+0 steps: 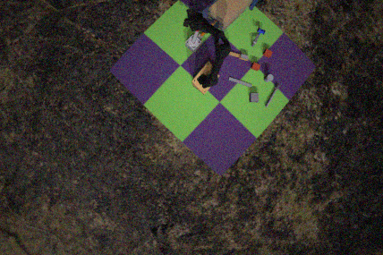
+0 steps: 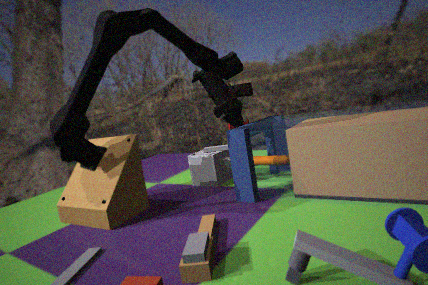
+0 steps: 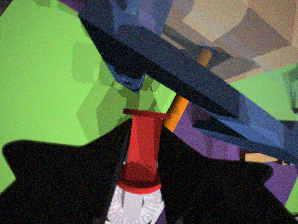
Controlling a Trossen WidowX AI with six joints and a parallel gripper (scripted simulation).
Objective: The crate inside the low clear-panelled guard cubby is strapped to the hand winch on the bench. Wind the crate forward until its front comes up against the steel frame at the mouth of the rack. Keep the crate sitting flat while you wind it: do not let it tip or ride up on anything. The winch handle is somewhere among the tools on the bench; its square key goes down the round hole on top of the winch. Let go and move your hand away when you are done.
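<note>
Now: the grey winch 120 mm behind my gripper tip, 100 mm below it and 60 mm to the right of it. From my gripper tip the other things lie so: red grip 10 mm to the right, 10 mm behind; wood-and-grey block 360 mm to the right, 110 mm below, 110 mm ahead; blue spool 390 mm ahead, 350 mm to the right, 90 mm below.
</note>
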